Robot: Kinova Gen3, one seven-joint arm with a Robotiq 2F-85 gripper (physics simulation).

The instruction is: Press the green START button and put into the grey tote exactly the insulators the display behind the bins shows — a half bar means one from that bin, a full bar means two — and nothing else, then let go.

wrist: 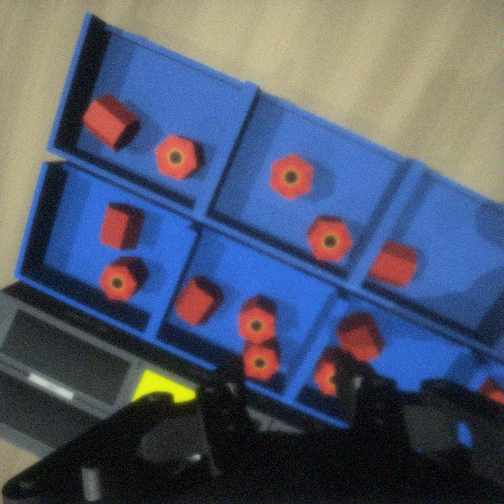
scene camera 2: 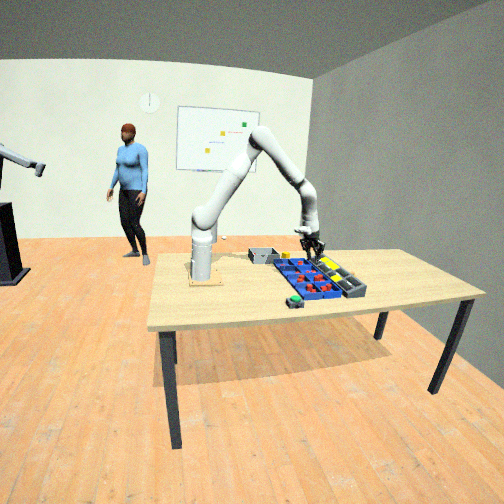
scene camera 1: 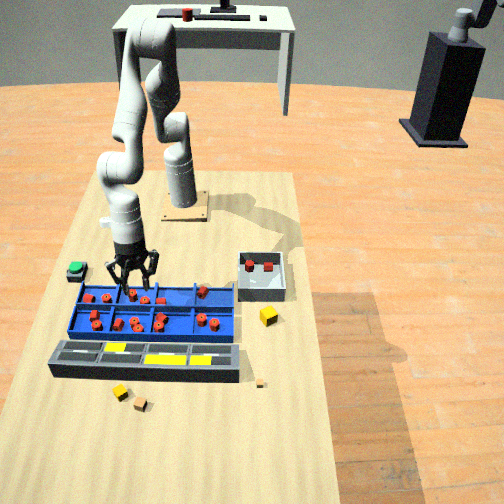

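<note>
My gripper (scene camera 1: 132, 279) is open and empty. It hangs just above the second compartment in the near row of the blue bin tray (scene camera 1: 152, 315), over a red insulator (scene camera 1: 132, 294). The wrist view shows that tray (wrist: 260, 240) with red hexagonal insulators in its compartments and my dark fingers (wrist: 292, 385) at the bottom edge. The grey tote (scene camera 1: 261, 276) right of the tray holds two red insulators (scene camera 1: 258, 266). The display (scene camera 1: 145, 359) shows a yellow half bar (scene camera 1: 115, 347), a full bar (scene camera 1: 165, 359) and another half bar (scene camera 1: 200, 360). The green START button (scene camera 1: 76, 267) sits left of the tray.
A yellow cube (scene camera 1: 268, 315) lies right of the tray. A smaller yellow cube (scene camera 1: 120, 391), a tan cube (scene camera 1: 140, 403) and a tiny tan cube (scene camera 1: 259, 382) lie beyond the display. A person (scene camera 2: 131, 187) stands on the floor behind the table.
</note>
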